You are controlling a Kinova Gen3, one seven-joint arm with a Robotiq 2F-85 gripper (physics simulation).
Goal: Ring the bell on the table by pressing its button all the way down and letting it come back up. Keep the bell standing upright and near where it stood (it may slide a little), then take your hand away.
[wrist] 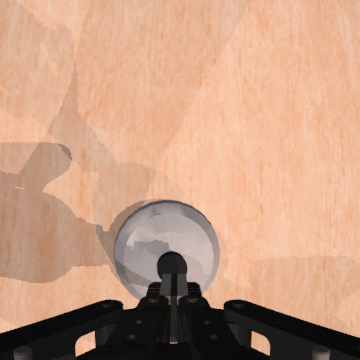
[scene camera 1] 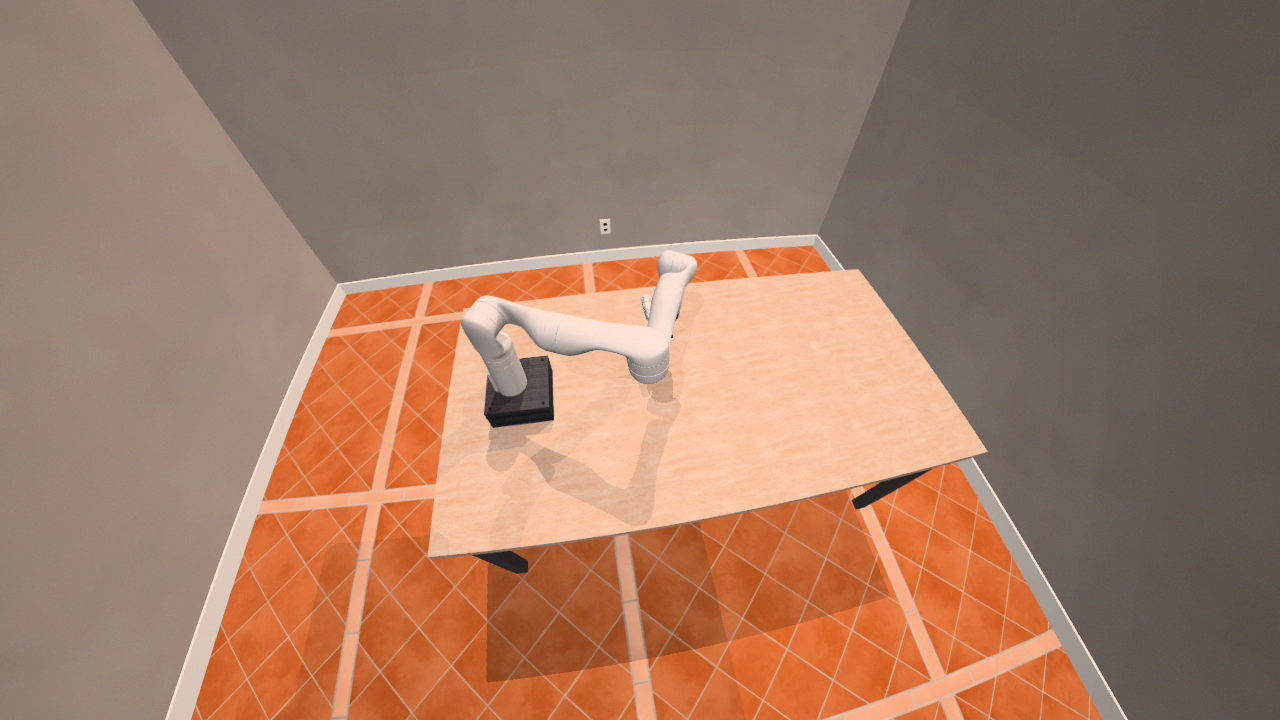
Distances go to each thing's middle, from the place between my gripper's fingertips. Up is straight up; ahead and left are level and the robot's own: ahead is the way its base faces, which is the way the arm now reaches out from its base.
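The bell (wrist: 159, 226) is sitting 4 cm below my hand, and it's 1 cm behind it too.
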